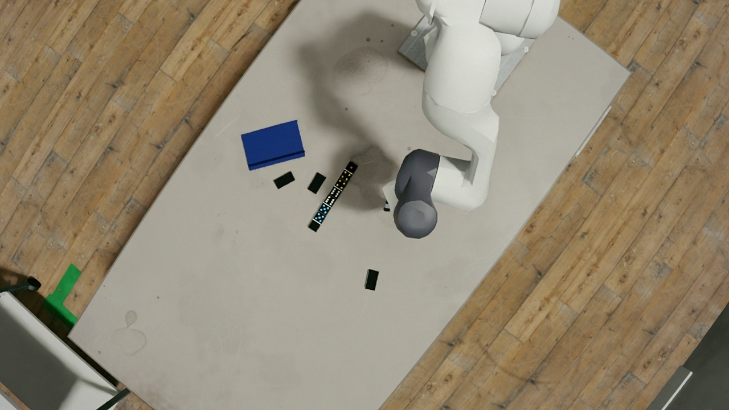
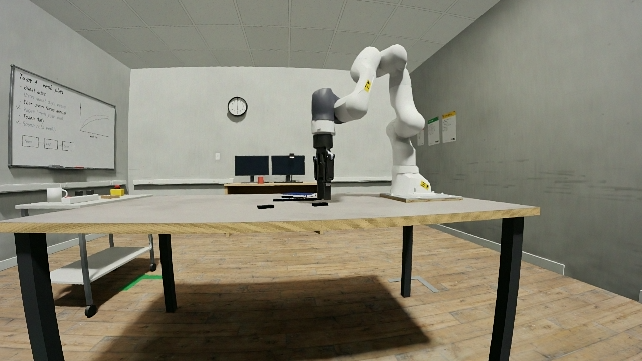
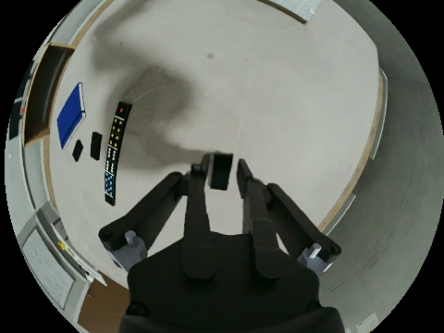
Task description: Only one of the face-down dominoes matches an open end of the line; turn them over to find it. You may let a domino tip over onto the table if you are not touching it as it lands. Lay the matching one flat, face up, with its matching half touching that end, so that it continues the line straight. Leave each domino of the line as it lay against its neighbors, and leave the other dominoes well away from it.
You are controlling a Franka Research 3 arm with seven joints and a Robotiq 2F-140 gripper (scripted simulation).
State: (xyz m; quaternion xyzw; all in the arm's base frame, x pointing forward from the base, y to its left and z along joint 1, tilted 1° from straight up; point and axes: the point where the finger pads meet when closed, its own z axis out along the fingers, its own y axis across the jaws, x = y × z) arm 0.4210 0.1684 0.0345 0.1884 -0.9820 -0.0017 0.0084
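My gripper is now 20 mm short of the domino, 10 mm to the right of it and 50 mm above it. The rest, counted from my hand: blue book (90 mm ahead, 420 mm to the right, 50 mm below).
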